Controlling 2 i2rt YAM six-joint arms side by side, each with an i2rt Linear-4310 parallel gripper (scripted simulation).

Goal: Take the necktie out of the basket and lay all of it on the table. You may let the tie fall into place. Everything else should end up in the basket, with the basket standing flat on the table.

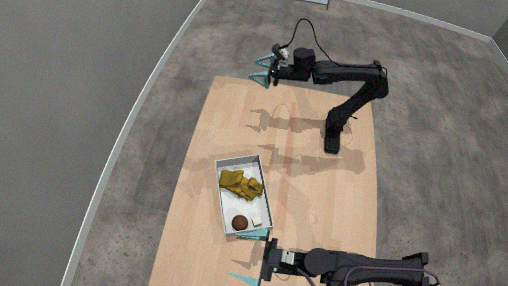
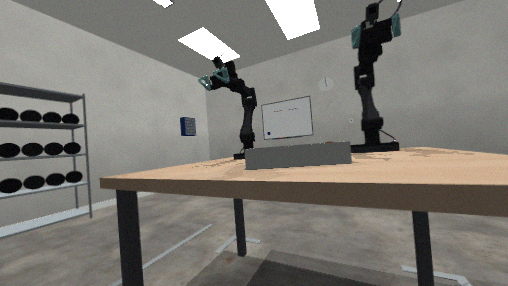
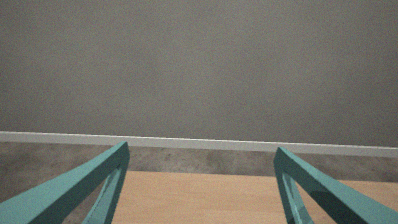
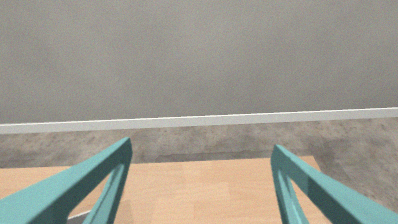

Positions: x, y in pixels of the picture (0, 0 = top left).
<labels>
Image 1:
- right gripper: 251, 69
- grey-white basket: 231, 206
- mustard necktie: 233, 181
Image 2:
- left gripper: 378, 20
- grey-white basket: 316, 154
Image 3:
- left gripper: 202, 151
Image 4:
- right gripper: 201, 148
</labels>
